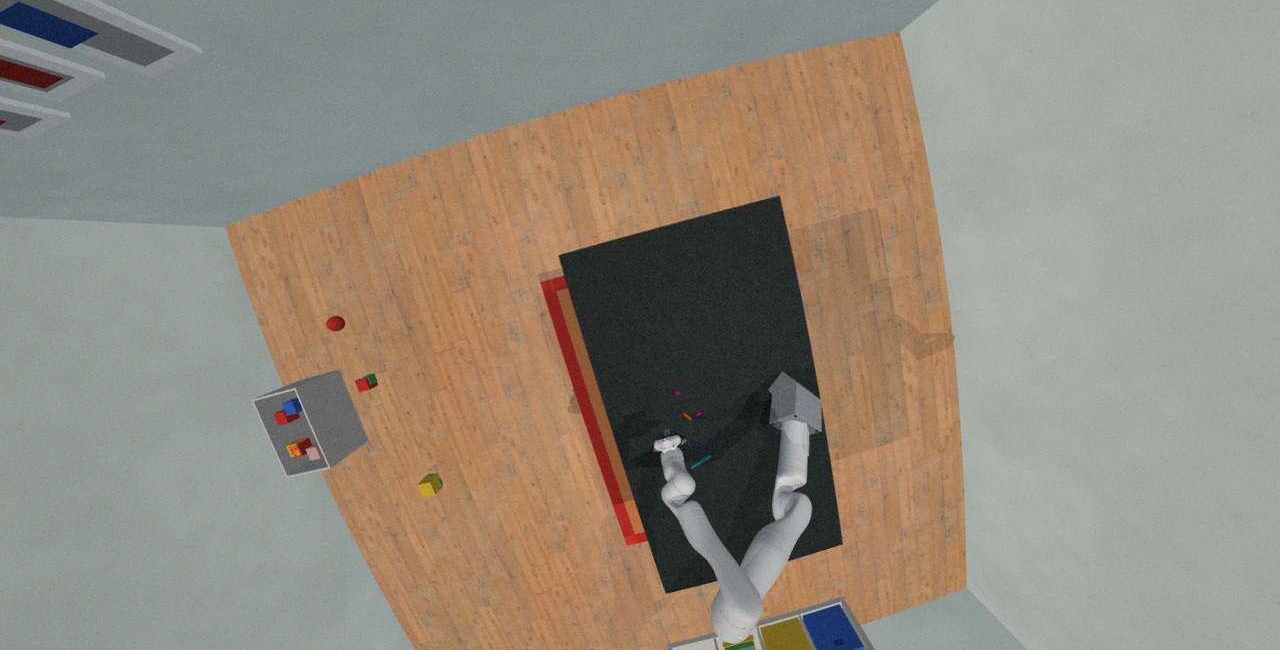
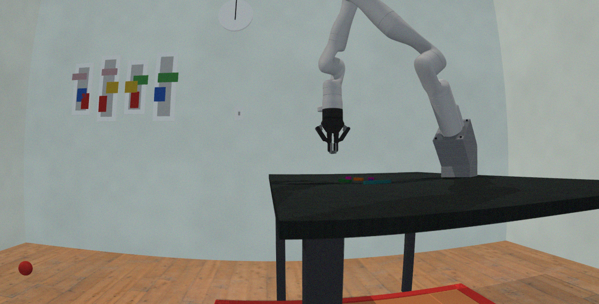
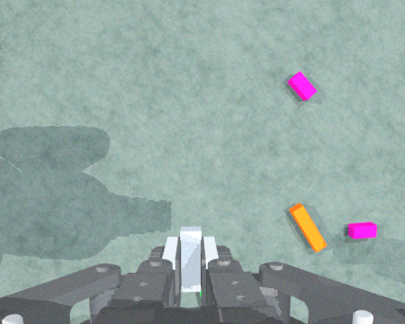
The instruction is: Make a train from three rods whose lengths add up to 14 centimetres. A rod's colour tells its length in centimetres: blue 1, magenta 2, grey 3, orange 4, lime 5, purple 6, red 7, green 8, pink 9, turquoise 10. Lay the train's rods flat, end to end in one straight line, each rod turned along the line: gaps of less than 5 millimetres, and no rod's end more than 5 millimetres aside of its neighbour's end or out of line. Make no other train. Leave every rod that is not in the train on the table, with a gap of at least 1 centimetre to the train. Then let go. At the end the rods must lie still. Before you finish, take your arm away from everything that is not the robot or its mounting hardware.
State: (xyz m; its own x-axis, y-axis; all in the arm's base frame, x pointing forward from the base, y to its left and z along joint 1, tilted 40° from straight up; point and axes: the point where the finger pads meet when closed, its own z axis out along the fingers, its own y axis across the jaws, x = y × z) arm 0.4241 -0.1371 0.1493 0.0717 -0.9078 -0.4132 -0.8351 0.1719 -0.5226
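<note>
Now: the small blue rod 100 mm behind my hand, 140 mm to the left of it and 110 mm below it. Round my hand: green rod 20 mm behind, 100 mm to the left, 110 mm below; grey rod 10 mm below; orange rod 90 mm behind, 10 mm to the left, 110 mm below.
</note>
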